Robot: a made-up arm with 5 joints.
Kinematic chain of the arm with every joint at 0, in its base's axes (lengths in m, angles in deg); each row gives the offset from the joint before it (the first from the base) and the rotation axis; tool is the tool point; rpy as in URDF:
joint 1: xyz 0 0 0.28 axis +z
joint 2: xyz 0 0 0 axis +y
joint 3: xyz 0.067 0 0.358 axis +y
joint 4: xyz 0.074 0 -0.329 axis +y
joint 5: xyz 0.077 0 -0.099 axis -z
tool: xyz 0 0 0 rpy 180 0 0
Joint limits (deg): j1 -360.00..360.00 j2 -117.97..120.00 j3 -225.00..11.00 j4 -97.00..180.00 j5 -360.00..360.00
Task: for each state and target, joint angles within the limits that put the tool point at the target. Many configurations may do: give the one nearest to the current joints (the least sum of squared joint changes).
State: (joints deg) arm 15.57 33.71 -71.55 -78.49 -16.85
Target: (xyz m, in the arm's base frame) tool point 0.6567 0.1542 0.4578
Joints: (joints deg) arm 13.21 44.37 -97.79 -55.85 -16.85
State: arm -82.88 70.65 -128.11 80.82 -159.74
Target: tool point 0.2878 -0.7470 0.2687
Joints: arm -68.93 70.23 -147.74 59.57 -159.74
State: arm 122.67 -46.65 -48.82 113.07 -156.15
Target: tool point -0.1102 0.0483 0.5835
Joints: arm 156.33 -51.72 -50.56 114.60 -156.15
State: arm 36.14 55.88 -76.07 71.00 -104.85
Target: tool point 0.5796 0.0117 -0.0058
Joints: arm 1.16 64.30 -92.36 62.26 -104.85
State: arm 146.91 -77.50 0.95 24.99 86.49
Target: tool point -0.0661 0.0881 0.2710
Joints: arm 126.88 -60.86 11.00 41.23 86.49
